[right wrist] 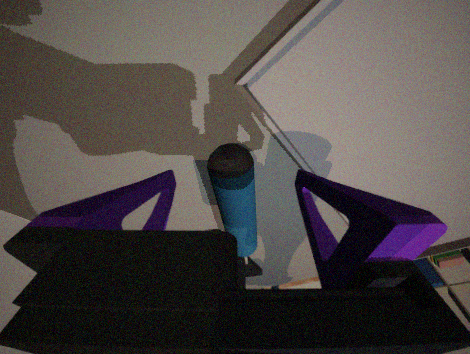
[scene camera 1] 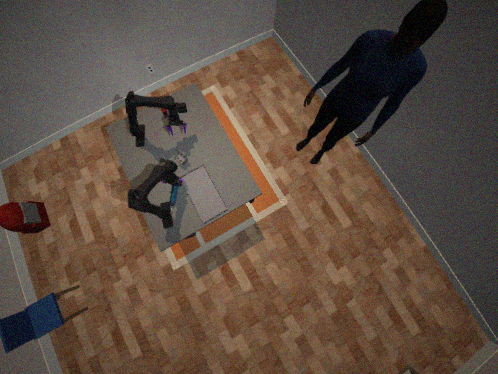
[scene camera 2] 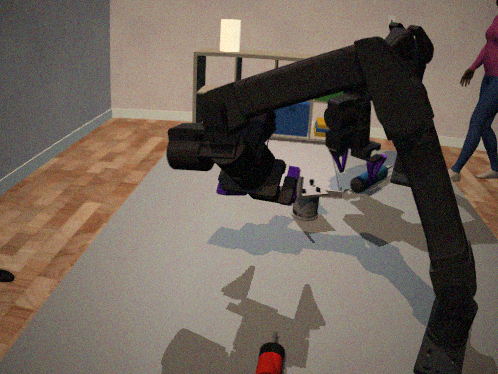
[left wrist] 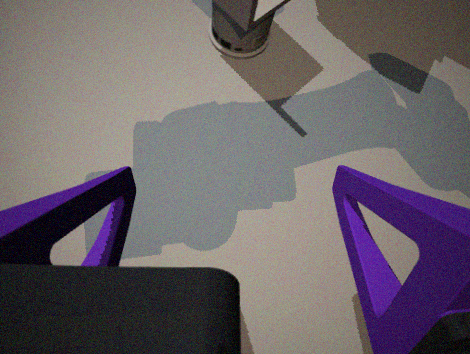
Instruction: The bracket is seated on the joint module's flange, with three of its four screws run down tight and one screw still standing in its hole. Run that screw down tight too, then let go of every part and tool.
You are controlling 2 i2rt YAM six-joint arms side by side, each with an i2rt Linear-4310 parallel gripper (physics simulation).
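Places are measured from the left arm's base along level axes (x right, y down, z ahead), in millimetres.
Pixels of known places: left gripper, fingertip midpoint: (scene camera 1: 179, 134) (scene camera 2: 270, 195) (left wrist: 234, 177); right gripper, fingertip midpoint: (right wrist: 235, 176) (scene camera 1: 175, 183) (scene camera 2: 356, 177); left arm's base, link origin: (scene camera 1: 140, 135) (scene camera 2: 444, 338); right arm's base, link origin: (scene camera 1: 166, 214) (scene camera 2: 403, 173).
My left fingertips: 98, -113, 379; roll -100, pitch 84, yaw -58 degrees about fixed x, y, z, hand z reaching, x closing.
Ahead of a thing's pixels: the offset from my left fingertips to its middle, as dx, dy, dz. Level surfaces: height alone.
The joint module {+176, +81, -6} (scene camera 2: 305, 207) (left wrist: 240, 42) stands upright, bearing the pale bracket {+176, +31, -6} (scene camera 1: 180, 158) (scene camera 2: 322, 192) with its side plate. Several black screw heads show on the bracket in scene camera 2; which one stands proud I cannot tell. The blue screwdriver {+479, +93, -95} (scene camera 1: 174, 194) (scene camera 2: 369, 179) (right wrist: 238, 212) lies on the table. My right gripper (scene camera 2: 354, 176) (right wrist: 235, 176) is open above it; in the right wrist view the handle shows between the fingertips, ungripped. My left gripper (scene camera 1: 178, 130) (left wrist: 234, 177) is open and empty, to the side of the module. Its arm partly hides its fingers in scene camera 2.
A shallow pale tray {+466, +105, +137} (scene camera 1: 204, 192) (right wrist: 350, 115) lies beside the blue screwdriver. A red screwdriver {-273, +96, -154} (scene camera 1: 164, 111) (scene camera 2: 270, 361) is near the left arm. The left arm (scene camera 2: 300, 72) reaches across scene camera 2. A person (scene camera 1: 380, 75) stands beyond the table {dy +113} (scene camera 1: 227, 150).
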